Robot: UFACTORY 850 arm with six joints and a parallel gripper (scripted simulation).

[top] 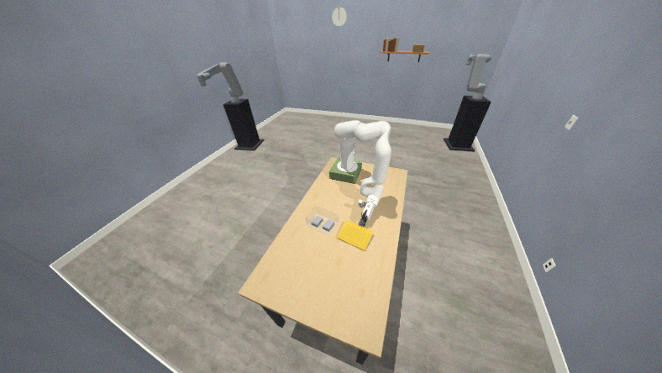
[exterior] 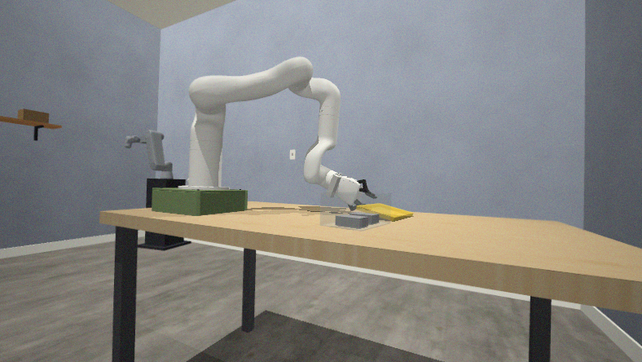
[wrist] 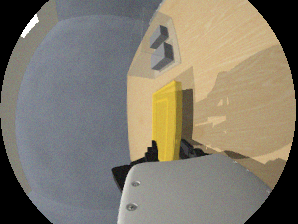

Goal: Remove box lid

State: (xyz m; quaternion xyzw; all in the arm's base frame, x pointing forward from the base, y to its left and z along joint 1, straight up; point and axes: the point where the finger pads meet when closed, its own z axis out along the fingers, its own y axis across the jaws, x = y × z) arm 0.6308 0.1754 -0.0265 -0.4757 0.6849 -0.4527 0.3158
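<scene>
Right now the yellow lid is 7 cm ahead of my hand, 4 cm to the right of it and 3 cm below it. The rest, counted from my hand: clear box: 28 cm to the right, 1 cm below.
</scene>
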